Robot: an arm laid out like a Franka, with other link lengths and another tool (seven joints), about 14 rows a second.
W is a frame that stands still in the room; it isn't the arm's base.
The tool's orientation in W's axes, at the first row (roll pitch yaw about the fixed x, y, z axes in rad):
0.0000 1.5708 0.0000
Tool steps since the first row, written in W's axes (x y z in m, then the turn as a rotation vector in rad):
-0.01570 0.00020 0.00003 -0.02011 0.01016 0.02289
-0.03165 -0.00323 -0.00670 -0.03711 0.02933 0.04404
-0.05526 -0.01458 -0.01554 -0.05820 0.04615 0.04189
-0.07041 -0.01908 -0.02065 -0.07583 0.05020 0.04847
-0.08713 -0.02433 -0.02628 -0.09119 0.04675 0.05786
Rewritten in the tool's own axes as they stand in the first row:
-0.00003 0.00020 -0.01570 -0.02289 0.01016 -0.02011
0.00670 -0.00323 -0.03165 -0.04404 0.02933 -0.03711
0.01554 -0.01458 -0.05526 -0.04189 0.04615 -0.05820
0.02065 -0.01908 -0.07041 -0.04847 0.05020 -0.07583
0.02628 -0.02433 -0.08713 -0.05786 0.04675 -0.09119

